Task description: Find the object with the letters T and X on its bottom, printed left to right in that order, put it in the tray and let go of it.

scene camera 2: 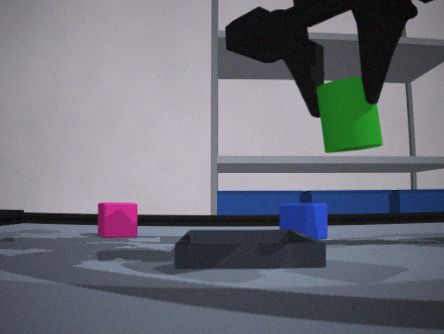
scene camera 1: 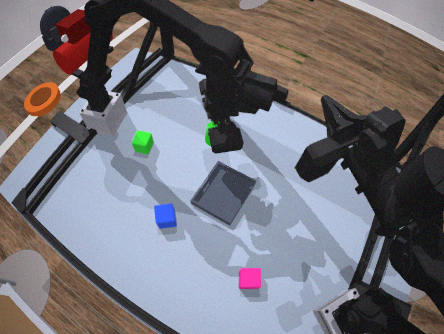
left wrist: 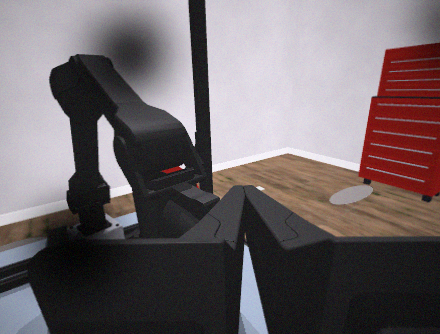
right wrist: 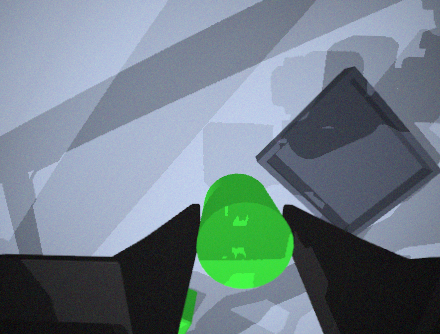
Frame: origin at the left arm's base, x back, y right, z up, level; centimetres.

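Seen in the pictures: left gripper, fingertip midpoint: (scene camera 1: pixel 323 97) (left wrist: pixel 242 194); right gripper, fingertip midpoint: (scene camera 2: pixel 343 110) (scene camera 1: pixel 218 132) (right wrist: pixel 241 212); left arm's base, origin of the base link: (scene camera 1: pixel 348 316); right arm's base, origin of the base link: (scene camera 1: pixel 99 102) (left wrist: pixel 94 226).
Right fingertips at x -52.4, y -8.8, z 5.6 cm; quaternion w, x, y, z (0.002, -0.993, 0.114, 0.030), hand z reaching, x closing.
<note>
Pixels of each thing's top centre, then the offset from my right fingertips to it.
- green cylinder, middle of its top: (right wrist: pixel 241 256) (scene camera 2: pixel 347 82) (scene camera 1: pixel 214 127) dy -0.8, dx -0.2, dz +2.3 cm
- dark grey tray, middle of its top: (scene camera 2: pixel 245 235) (right wrist: pixel 350 166) (scene camera 1: pixel 223 190) dy -2.8, dx +10.1, dz -9.7 cm
- green cube, middle of its top: (right wrist: pixel 166 329) (scene camera 1: pixel 141 137) dy -17.5, dx -11.7, dz -7.0 cm
- blue cube, middle of its top: (scene camera 2: pixel 303 203) (scene camera 1: pixel 164 213) dy -18.5, dx +11.1, dz -7.0 cm
- pink cube, middle of its top: (scene camera 2: pixel 117 203) (scene camera 1: pixel 251 277) dy -6.7, dx +32.9, dz -7.0 cm
A green cylinder (scene camera 1: pixel 210 134) (scene camera 2: pixel 350 115) (right wrist: pixel 244 240) is held nearly upright, slightly tilted, between the fingers of my right gripper (scene camera 2: pixel 344 109) (right wrist: pixel 241 212). It hangs well above the table, behind the tray in scene camera 1 and up to the tray's right in scene camera 2. Its bottom faces down, and no letters show on it. The dark grey tray (scene camera 1: pixel 211 213) (scene camera 2: pixel 250 256) (right wrist: pixel 370 165) is empty. My left gripper (scene camera 1: pixel 327 102) (left wrist: pixel 242 194) is shut and empty, raised at the right of scene camera 1.
A green cube (scene camera 1: pixel 142 142) (right wrist: pixel 188 310) lies left of the tray near the right arm's base. A blue cube (scene camera 1: pixel 165 215) (scene camera 2: pixel 302 220) and a pink cube (scene camera 1: pixel 250 278) (scene camera 2: pixel 117 220) stand apart on the table. Dark rails edge the table.
</note>
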